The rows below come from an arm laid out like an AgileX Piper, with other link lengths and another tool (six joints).
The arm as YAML. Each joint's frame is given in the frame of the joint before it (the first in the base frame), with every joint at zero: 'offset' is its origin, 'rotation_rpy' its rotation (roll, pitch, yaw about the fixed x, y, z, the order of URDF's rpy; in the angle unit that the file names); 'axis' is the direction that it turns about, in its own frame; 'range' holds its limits. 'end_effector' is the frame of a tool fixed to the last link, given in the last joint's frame.
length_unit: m
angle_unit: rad
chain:
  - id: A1
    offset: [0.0, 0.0, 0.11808]
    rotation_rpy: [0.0, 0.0, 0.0]
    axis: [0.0, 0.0, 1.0]
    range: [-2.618, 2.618]
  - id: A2
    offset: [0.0, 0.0, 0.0]
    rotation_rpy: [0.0, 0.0, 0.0]
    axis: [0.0, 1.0, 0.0]
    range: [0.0, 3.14]
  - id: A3
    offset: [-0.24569, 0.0, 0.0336]
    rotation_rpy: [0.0, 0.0, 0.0]
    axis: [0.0, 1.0, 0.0]
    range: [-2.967, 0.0]
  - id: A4
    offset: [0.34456, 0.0, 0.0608]
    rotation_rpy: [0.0, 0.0, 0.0]
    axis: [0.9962, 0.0, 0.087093]
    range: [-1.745, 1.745]
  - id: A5
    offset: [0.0, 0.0, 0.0]
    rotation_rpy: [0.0, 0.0, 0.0]
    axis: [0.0, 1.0, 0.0]
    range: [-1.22, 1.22]
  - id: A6
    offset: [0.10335, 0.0, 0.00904]
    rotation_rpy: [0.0, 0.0, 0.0]
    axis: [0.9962, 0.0, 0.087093]
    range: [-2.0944, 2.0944]
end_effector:
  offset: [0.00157, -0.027, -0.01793]
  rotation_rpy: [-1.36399, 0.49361, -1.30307]
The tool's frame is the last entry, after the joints.
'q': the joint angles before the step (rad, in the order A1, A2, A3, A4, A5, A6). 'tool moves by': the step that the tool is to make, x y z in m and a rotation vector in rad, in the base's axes. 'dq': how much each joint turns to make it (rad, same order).
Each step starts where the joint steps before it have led.
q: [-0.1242, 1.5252, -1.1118, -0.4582, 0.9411, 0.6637]
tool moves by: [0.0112, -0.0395, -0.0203, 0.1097, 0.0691, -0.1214]
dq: [-0.1207, 0.1444, -0.1161, 0.1258, 0.0432, -0.0627]
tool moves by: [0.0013, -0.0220, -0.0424, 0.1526, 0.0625, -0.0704]
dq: [-0.0845, 0.1264, -0.0395, 0.1562, 0.0000, -0.0777]
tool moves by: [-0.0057, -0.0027, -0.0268, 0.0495, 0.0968, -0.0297]
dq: [-0.0154, 0.0710, -0.0047, 0.0202, 0.0419, -0.0011]
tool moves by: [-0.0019, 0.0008, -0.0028, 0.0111, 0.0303, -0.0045]
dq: [-0.0001, 0.0109, -0.0032, 0.0024, 0.0248, -0.0001]
